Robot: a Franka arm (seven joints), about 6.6 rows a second.
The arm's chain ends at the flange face. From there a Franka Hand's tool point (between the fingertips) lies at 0.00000 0.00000 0.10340 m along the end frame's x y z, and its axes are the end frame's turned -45 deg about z.
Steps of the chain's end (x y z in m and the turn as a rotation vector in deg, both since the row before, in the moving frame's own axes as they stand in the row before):
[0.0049 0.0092 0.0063 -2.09 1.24 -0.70]
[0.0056 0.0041 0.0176 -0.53 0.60 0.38]
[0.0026 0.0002 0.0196 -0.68 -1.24 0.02]
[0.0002 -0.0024 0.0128 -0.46 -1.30 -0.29]
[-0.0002 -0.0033 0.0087 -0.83 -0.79 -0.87]
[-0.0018 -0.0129 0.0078 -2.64 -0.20 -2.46]
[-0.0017 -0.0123 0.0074 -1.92 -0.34 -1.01]
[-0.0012 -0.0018 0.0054 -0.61 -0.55 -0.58]
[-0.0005 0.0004 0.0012 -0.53 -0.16 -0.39]
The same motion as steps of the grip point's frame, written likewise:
[-0.0041 0.0142 0.0062 -2.35 -0.60 -0.70]
[0.0011 0.0083 0.0176 -0.80 0.05 0.38]
[-0.0008 0.0013 0.0196 0.40 -1.36 0.02]
[-0.0004 -0.0026 0.0128 0.59 -1.24 -0.29]
[0.0001 -0.0024 0.0087 -0.03 -1.15 -0.87]
[0.0043 -0.0072 0.0077 -1.73 -2.01 -2.46]
[0.0046 -0.0079 0.0073 -1.12 -1.60 -1.01]
[-0.0011 -0.0020 0.0054 -0.04 -0.82 -0.58]
[-0.0015 0.0004 0.0012 -0.26 -0.49 -0.39]

